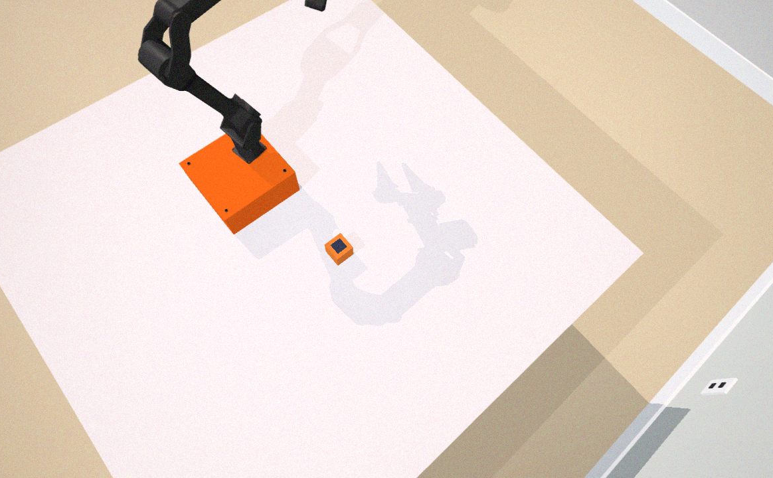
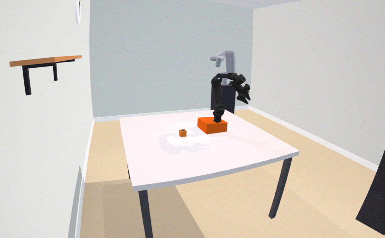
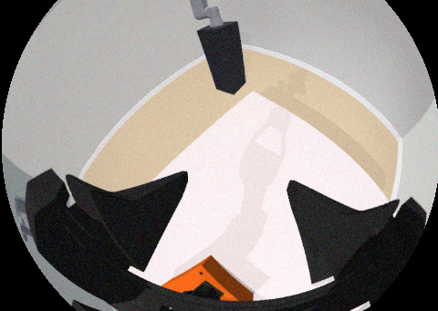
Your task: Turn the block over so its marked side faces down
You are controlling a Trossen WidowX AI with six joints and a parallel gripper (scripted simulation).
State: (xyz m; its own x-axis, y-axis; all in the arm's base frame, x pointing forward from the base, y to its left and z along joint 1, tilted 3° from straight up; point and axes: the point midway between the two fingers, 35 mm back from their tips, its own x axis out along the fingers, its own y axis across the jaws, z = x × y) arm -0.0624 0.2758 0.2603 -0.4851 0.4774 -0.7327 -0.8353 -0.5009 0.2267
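Right now the orange block is 43 cm ahead of my gripper tip, 32 cm to the right of it and 29 cm below it.
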